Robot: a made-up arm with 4 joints. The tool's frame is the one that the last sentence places.
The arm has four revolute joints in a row. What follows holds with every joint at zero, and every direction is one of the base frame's. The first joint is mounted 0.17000 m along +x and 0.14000 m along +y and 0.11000 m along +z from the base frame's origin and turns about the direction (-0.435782, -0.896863, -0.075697). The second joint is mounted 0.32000 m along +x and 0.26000 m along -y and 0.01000 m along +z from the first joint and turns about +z. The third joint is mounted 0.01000 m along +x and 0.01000 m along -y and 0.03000 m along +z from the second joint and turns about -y. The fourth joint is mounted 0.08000 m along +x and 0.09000 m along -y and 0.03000 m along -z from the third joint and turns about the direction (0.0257, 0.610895, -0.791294). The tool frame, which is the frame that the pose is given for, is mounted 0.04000 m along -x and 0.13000 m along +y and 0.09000 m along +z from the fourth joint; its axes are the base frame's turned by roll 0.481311, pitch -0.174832 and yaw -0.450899 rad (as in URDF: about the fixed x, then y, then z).
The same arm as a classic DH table. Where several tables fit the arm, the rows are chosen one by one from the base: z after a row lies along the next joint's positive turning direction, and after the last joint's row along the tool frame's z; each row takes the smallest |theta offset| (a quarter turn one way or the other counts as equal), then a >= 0, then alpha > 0; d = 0 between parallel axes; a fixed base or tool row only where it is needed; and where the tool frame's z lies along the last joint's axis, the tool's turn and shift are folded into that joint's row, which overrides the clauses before.
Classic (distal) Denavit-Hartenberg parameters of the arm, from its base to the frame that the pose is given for. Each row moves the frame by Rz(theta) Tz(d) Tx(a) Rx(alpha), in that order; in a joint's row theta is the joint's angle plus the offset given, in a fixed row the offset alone. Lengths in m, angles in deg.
base (fixed): d 0.0948; theta_offset -25.91; a 0.0917; alpha 94.34
joint 1: d -0.1065; theta_offset 0; a 0.4015; alpha -94.34
joint 2: d 0.0471; theta_offset 25.91; a 0.01; alpha 90
joint 3: d 0.1251; theta_offset 1.86; a 0.079; alpha 127.65
joint 4: d 0.3405; theta_offset -49.87; a 0.0974; alpha 155.92
tool (fixed): d 0.32; theta_offset -67.5; a 0; alpha 0

